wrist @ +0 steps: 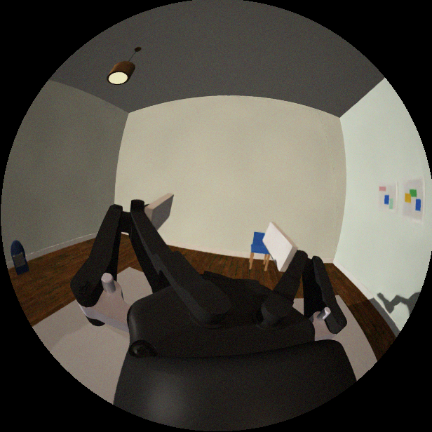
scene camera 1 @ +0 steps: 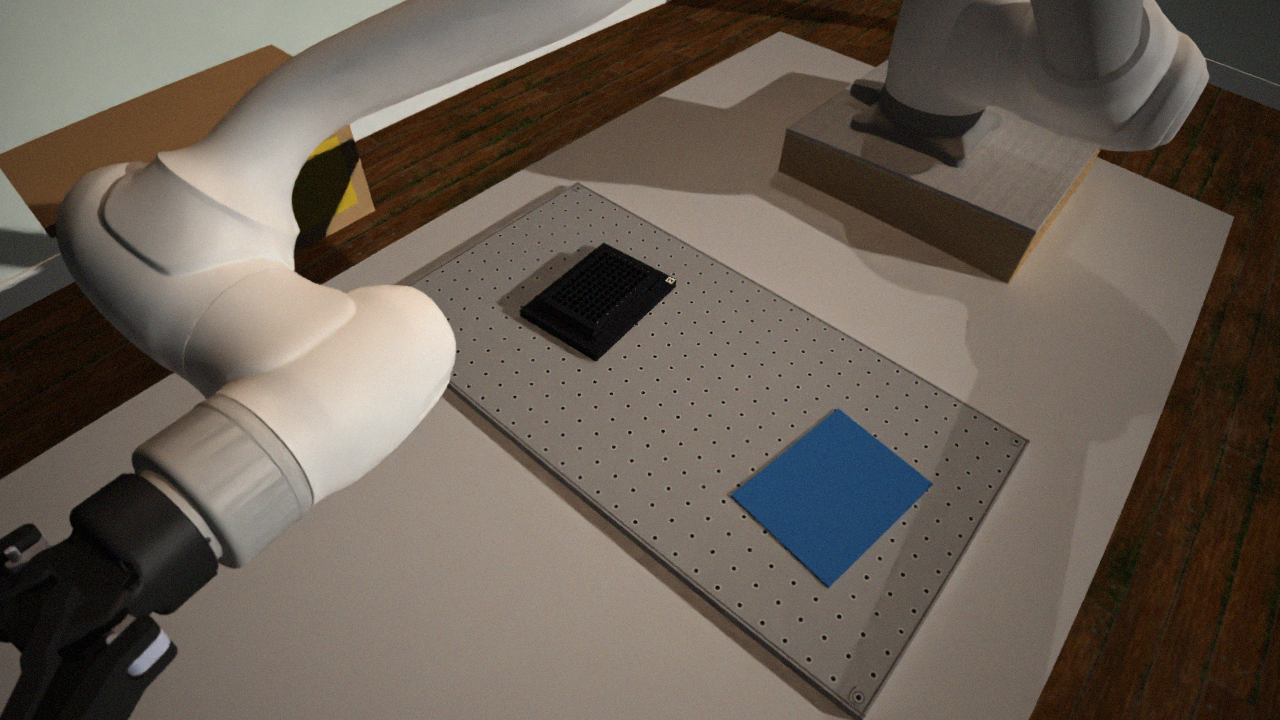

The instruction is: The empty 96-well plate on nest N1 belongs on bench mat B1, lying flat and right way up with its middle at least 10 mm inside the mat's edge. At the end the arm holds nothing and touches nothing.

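Frame: origin at the arm's base, x ahead, y left, z up, level; millimetres.
Seen in the pictures: arm's base, origin of the base link: (scene camera 1: pixel 926 124).
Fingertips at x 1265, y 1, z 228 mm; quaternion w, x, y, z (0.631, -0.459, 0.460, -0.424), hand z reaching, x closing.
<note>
Pixels of each thing's top centre, then the offset from my fingertips to it. "spot": a spot on its surface instead. Level surfaces: height alone.
- black 96-well plate, middle of its top: (scene camera 1: pixel 599 285) 693 mm back, 165 mm right, 273 mm down
- black nest N1, surface spot: (scene camera 1: pixel 597 349) spot: 623 mm back, 105 mm right, 287 mm down
- Bench mat B1, its level: 297 mm down
- perforated board, its level: 299 mm down
- pale table, its level: 312 mm down
The black 96-well plate (scene camera 1: pixel 599 284) sits flat on the black nest N1 (scene camera 1: pixel 597 349), toward the back left of the perforated board; its grid of wells faces up. Bench mat B1 (scene camera 1: pixel 832 497) is a flat blue rectangle near the board's right end, apart from the nest. My gripper (wrist: pixel 220 218) is open, with a wide gap and no object between its pads. In the scene view it is at the lower left, partly cut off by the frame, well away from plate and mat. The plate and mat do not show in the wrist view.
The perforated board (scene camera 1: pixel 662 420) lies on the pale table (scene camera 1: pixel 375 617). The arm's base stands on a block (scene camera 1: pixel 904 210) at the back right. The arm's links (scene camera 1: pixel 313 358) hang over the left side. A brown panel (scene camera 1: pixel 134 134) is behind them. A blue chair (wrist: pixel 258 246) stands far off.
</note>
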